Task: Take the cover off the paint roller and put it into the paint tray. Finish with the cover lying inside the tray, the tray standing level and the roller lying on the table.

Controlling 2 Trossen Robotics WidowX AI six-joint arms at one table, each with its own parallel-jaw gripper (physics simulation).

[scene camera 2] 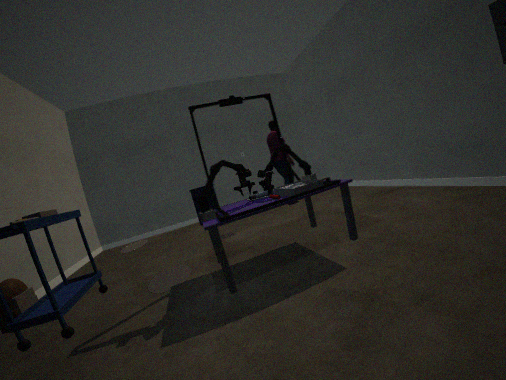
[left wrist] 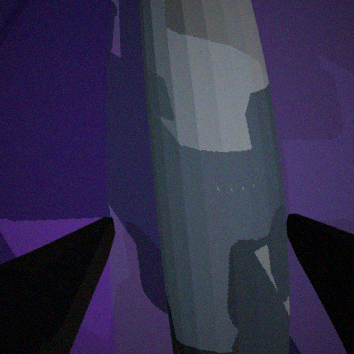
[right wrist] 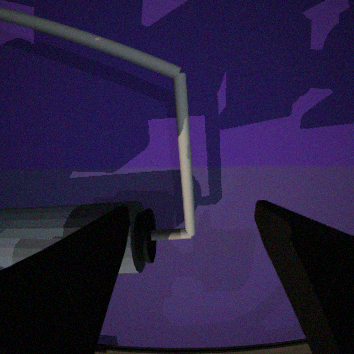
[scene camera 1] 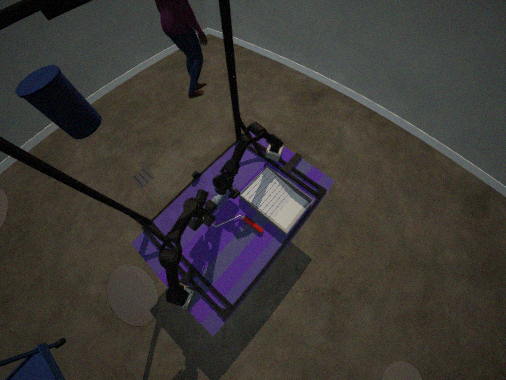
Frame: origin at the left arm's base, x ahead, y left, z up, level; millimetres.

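Seen in the pictures: left gripper, fingertip midpoint: (scene camera 2: 266,194) (left wrist: 200,224); right gripper, fingertip midpoint: (scene camera 2: 246,195) (right wrist: 191,211); left arm's base, link origin: (scene camera 2: 308,174) (scene camera 1: 274,148); right arm's base, link origin: (scene camera 2: 205,211) (scene camera 1: 181,296).
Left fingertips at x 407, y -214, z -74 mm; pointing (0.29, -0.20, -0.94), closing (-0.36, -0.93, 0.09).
Observation:
Offsets run from my left fingertips to a thing's top centre. "spot": to the spot under its first point. Level surfaces: height alone.
The paint roller's red handle @[spot: dx +132, dy +248, dz +19 mm] (scene camera 1: 252,224) (scene camera 2: 274,196) and bent wire frame (scene camera 1: 227,220) (right wrist: 184,150) lie on the purple table. The grey-white cover @[dx +44, dy -20, dz +40 mm] (scene camera 1: 217,200) (left wrist: 215,190) (right wrist: 35,225) is on the roller, with the black end cap @[spot: dx +165, dy -44, dz +29 mm] (right wrist: 145,236) and wire at its end. The white ribbed paint tray @[dx -75, dy +330, dz +51 mm] (scene camera 1: 290,216) (scene camera 2: 295,189) stands level on the table. My left gripper (scene camera 1: 226,194) (left wrist: 200,224) is open, its fingertips on either side of the cover in the left wrist view. My right gripper (scene camera 1: 206,218) (right wrist: 191,211) is open and empty above the table, near the wire end.
Black rails (scene camera 1: 205,291) run along the table @[dz -14 mm] (scene camera 1: 240,272) at both arm mounts. Tall black posts (scene camera 1: 229,65) rise at its far side. A person (scene camera 1: 190,47) (scene camera 2: 274,145) and a blue bin (scene camera 1: 62,105) stand behind. A blue cart (scene camera 2: 50,218) stands at the left in scene camera 2.

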